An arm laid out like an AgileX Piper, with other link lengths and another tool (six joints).
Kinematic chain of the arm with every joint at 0, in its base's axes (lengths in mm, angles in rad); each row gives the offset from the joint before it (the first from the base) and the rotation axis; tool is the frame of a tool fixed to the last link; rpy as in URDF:
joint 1: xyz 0 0 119.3 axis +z
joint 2: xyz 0 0 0 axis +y
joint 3: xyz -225.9 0 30.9 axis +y
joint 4: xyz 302.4 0 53.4 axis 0.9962 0 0.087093
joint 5: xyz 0 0 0 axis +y
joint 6: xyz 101.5 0 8.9 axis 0.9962 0 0.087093
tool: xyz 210.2 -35 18.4 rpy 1.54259 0.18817 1.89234
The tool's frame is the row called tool.
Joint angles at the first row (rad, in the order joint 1, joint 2, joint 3, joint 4, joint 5, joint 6):
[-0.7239, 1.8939, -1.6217, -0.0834, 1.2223, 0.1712]
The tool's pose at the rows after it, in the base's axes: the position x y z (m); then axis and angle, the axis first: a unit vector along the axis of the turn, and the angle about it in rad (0 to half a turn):
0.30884, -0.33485, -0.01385, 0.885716, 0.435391, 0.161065, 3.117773
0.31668, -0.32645, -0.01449, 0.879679, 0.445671, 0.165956, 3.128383
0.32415, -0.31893, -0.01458, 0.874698, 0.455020, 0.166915, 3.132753
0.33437, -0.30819, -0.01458, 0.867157, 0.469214, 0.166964, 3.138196
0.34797, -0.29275, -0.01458, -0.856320, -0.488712, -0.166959, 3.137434
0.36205, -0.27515, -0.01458, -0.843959, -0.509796, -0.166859, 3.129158
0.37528, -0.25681, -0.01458, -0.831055, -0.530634, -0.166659, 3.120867
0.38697, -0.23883, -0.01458, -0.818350, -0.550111, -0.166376, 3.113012
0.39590, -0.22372, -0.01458, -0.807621, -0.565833, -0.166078, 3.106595
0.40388, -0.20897, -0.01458, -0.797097, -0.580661, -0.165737, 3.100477
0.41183, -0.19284, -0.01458, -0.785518, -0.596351, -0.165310, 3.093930
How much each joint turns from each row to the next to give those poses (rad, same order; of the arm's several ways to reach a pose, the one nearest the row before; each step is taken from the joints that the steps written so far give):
[0.0039, 0.0000, -0.0001, 0.0378, 0.0000, -0.0258]
[0.0166, 0.0000, 0.0001, 0.0136, 0.0019, -0.0113]
[0.0220, 0.0000, 0.0000, 0.0020, 0.0000, 0.0000]
[0.0326, 0.0000, 0.0000, 0.0000, 0.0000, 0.0000]
[0.0453, 0.0000, 0.0000, 0.0000, 0.0000, 0.0000]
[0.0496, 0.0000, 0.0000, 0.0000, 0.0000, 0.0000]
[0.0497, 0.0000, 0.0000, 0.0000, 0.0000, 0.0000]
[0.0472, 0.0000, 0.0000, 0.0000, 0.0000, 0.0000]
[0.0386, 0.0000, 0.0000, 0.0000, 0.0000, 0.0000]
[0.0368, 0.0000, 0.0000, 0.0000, 0.0000, 0.0000]
[0.0396, 0.0000, 0.0000, 0.0000, 0.0000, 0.0000]

